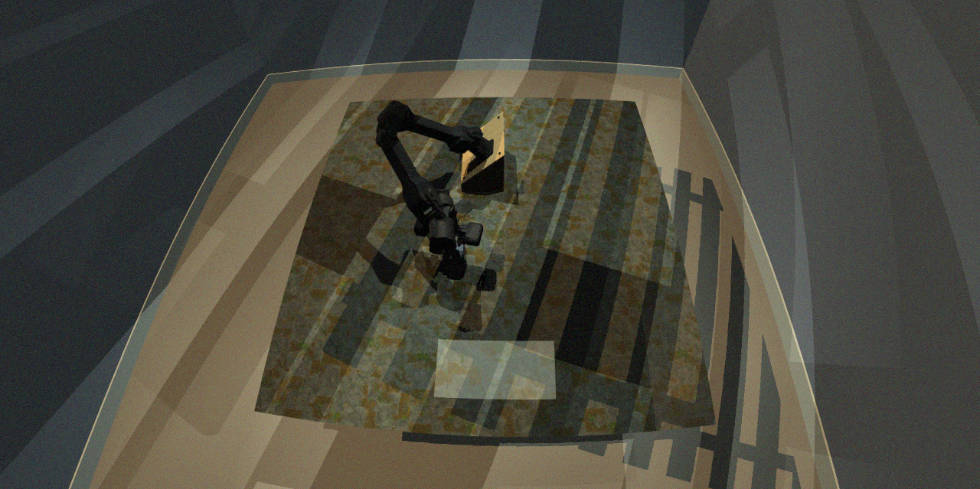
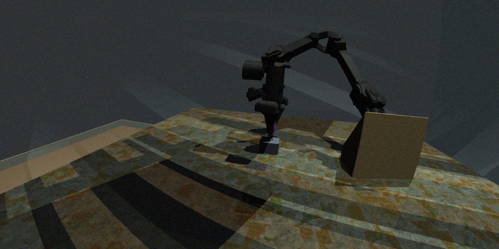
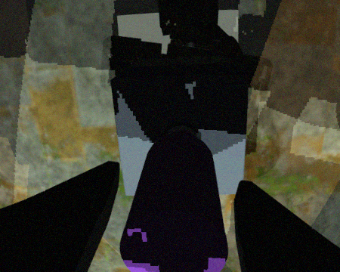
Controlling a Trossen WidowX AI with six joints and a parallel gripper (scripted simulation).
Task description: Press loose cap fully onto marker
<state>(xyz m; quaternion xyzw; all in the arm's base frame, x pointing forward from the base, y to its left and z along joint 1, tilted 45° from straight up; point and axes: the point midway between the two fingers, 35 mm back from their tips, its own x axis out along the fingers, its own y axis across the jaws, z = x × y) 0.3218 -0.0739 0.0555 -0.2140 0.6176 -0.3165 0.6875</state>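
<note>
My gripper tip is 1 cm below the purple cap. The rest, counted from my gripper tip: grey holder block 6 cm below.
</note>
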